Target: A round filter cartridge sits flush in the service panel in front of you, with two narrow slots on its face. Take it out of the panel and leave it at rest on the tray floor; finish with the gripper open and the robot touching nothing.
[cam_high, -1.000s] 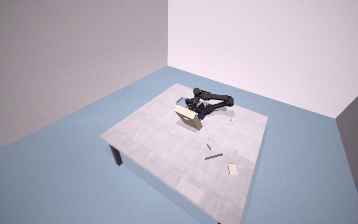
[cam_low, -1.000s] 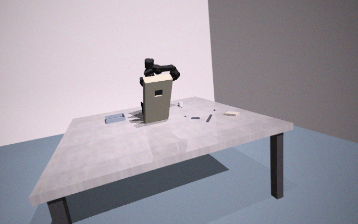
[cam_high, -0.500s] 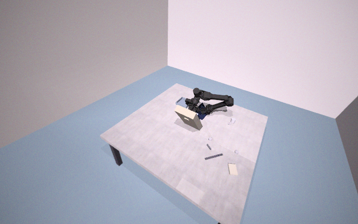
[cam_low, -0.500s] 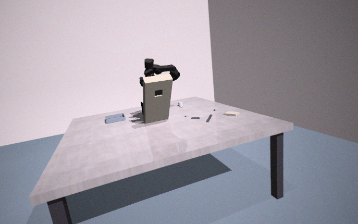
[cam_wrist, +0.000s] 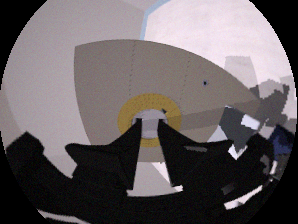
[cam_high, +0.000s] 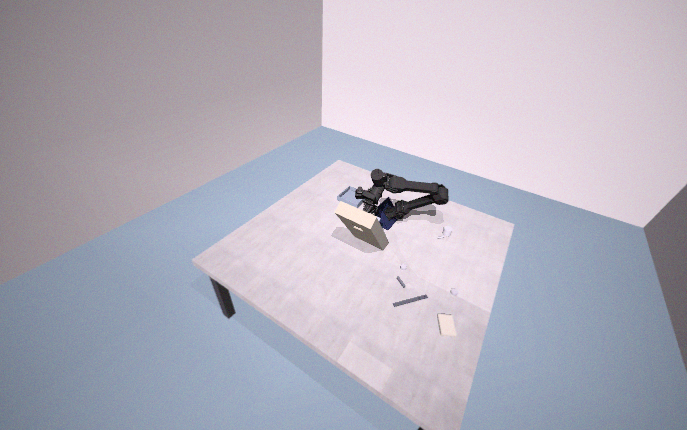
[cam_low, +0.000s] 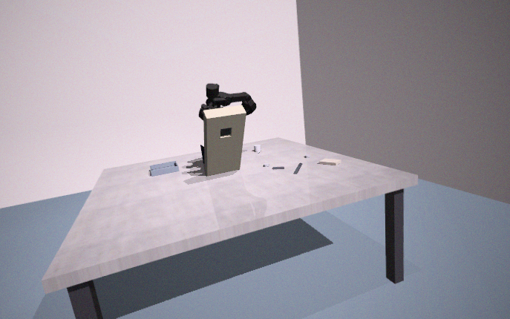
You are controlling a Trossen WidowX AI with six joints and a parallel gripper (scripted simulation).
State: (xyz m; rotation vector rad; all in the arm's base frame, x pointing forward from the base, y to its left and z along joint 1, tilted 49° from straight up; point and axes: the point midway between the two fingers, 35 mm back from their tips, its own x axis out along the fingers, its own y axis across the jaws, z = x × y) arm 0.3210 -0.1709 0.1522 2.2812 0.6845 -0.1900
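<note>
The round cartridge is 10 mm below my gripper tip and 10 mm ahead of it. From my gripper tip the other things lie so: beige service panel 80 mm below, 40 mm behind; blue-grey tray 420 mm behind, 290 mm to the right, 250 mm below.
</note>
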